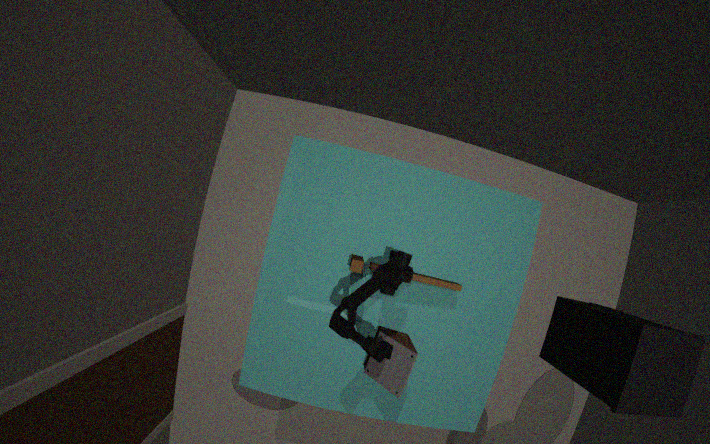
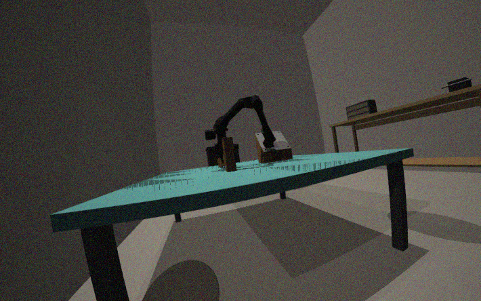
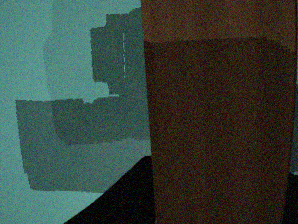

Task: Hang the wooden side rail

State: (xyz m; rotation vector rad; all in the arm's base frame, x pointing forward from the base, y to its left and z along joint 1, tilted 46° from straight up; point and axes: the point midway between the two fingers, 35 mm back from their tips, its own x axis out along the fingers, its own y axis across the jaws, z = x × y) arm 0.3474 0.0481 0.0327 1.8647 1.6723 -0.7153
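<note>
My gripper tip is 150 mm to the right of the headboard post and 40 mm below it.
</note>
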